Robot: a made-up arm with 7 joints.
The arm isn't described. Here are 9 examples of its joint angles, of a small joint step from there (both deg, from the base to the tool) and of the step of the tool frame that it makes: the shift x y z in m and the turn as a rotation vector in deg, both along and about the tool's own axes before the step.
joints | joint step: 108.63 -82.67 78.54 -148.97 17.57 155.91 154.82 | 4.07 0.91 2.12 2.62 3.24 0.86 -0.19
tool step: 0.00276 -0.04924 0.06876 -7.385 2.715 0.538
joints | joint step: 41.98 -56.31 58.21 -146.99 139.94 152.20 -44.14 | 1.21 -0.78 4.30 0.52 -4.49 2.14 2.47
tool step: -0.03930 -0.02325 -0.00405 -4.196 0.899 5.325
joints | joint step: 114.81 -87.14 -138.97 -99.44 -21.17 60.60 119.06 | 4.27 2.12 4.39 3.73 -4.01 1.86 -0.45
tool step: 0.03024 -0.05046 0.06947 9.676 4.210 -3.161
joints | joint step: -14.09 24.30 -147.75 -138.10 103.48 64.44 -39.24 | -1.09 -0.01 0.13 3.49 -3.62 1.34 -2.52
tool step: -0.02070 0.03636 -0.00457 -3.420 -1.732 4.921
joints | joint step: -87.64 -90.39 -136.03 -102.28 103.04 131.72 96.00 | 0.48 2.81 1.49 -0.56 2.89 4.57 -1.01
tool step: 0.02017 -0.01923 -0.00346 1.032 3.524 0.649
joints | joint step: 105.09 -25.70 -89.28 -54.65 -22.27 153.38 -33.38 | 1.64 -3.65 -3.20 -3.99 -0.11 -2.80 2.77
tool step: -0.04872 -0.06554 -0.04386 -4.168 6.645 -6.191
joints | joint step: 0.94 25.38 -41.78 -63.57 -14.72 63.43 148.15 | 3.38 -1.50 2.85 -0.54 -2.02 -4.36 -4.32
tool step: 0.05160 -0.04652 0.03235 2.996 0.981 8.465
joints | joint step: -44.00 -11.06 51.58 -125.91 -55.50 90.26 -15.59 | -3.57 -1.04 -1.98 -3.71 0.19 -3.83 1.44
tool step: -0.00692 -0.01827 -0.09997 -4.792 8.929 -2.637
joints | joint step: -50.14 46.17 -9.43 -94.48 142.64 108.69 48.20 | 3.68 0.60 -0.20 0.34 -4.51 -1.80 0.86
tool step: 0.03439 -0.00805 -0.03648 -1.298 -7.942 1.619
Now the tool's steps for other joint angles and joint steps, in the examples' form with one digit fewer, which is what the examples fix.
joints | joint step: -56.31 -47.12 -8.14 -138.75 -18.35 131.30 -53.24 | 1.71 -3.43 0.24 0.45 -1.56 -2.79 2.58
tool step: 0.0169 0.0213 0.0421 -0.50 -1.59 -0.65
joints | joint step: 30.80 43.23 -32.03 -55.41 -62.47 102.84 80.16 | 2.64 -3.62 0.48 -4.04 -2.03 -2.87 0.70
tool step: 0.0030 0.0016 0.0193 -0.71 -0.95 0.46
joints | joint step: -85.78 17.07 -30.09 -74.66 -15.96 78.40 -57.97 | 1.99 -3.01 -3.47 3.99 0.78 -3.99 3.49
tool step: -0.0365 -0.0371 0.0818 1.61 -3.37 -6.28
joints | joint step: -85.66 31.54 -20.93 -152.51 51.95 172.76 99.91 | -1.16 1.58 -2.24 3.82 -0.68 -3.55 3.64
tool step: -0.0345 0.0196 0.0012 -1.77 -1.57 -5.29
